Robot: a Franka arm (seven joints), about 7 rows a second.
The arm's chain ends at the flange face. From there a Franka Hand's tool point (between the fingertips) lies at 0.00 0.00 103.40 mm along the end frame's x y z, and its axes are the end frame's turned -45 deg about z.
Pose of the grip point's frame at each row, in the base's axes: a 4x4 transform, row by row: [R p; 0 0 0 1], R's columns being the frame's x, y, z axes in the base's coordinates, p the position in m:
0.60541 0.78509 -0.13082 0.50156; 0.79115 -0.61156 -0.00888 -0.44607; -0.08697 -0.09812 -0.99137 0.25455; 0 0 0 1
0.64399 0.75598 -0.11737 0.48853; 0.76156 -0.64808 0.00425 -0.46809; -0.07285 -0.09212 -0.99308 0.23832; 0 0 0 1
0.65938 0.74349 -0.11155 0.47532; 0.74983 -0.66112 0.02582 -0.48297; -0.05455 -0.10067 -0.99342 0.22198; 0 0 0 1
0.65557 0.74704 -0.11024 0.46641; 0.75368 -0.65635 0.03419 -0.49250; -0.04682 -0.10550 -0.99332 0.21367; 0 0 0 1
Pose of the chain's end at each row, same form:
0.98323 0.12705 -0.13082 0.51509; 0.12699 -0.99187 -0.00888 -0.44515; -0.13088 -0.00788 -0.99137 0.35706; 0 0 0 1
0.98993 0.07919 -0.11737 0.50067; 0.08024 -0.99677 0.00425 -0.46853; -0.11665 -0.01363 -0.99308 0.34100; 0 0 0 1
0.99198 0.05947 -0.11155 0.48685; 0.06273 -0.99769 0.02582 -0.48564; -0.10976 -0.03261 -0.99342 0.32470; 0 0 0 1
0.99180 0.06468 -0.11024 0.47781; 0.06882 -0.99704 0.03419 -0.49604; -0.10771 -0.04149 -0.99332 0.31638; 0 0 0 1

